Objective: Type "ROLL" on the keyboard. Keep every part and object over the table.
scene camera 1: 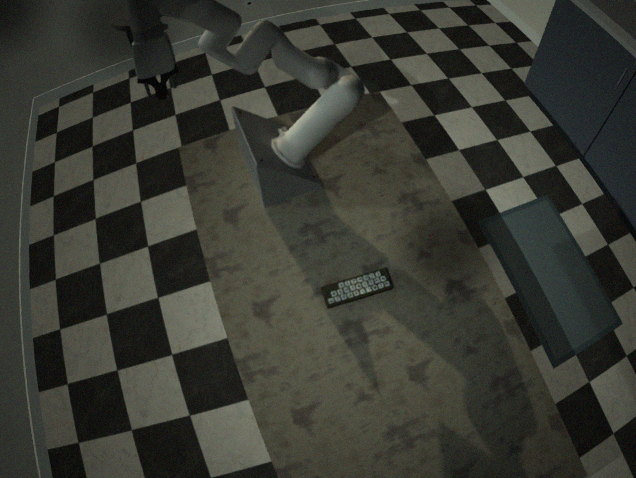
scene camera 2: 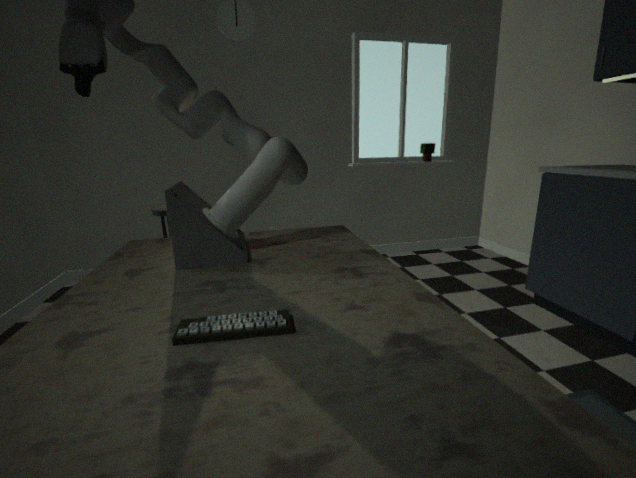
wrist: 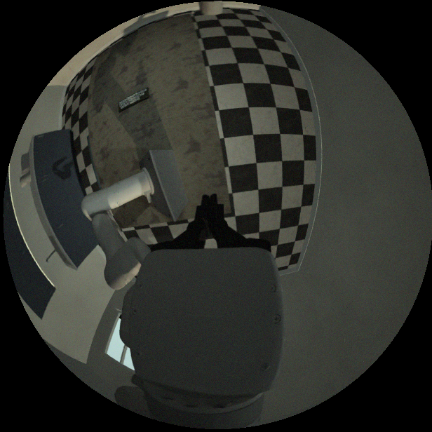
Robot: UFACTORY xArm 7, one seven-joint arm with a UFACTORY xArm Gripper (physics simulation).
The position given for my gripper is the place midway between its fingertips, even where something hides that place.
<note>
In view: my gripper point(scene camera 2: 82, 94).
My gripper also shows in scene camera 1 point(scene camera 1: 163, 97) and in the wrist view point(wrist: 211, 203).
</note>
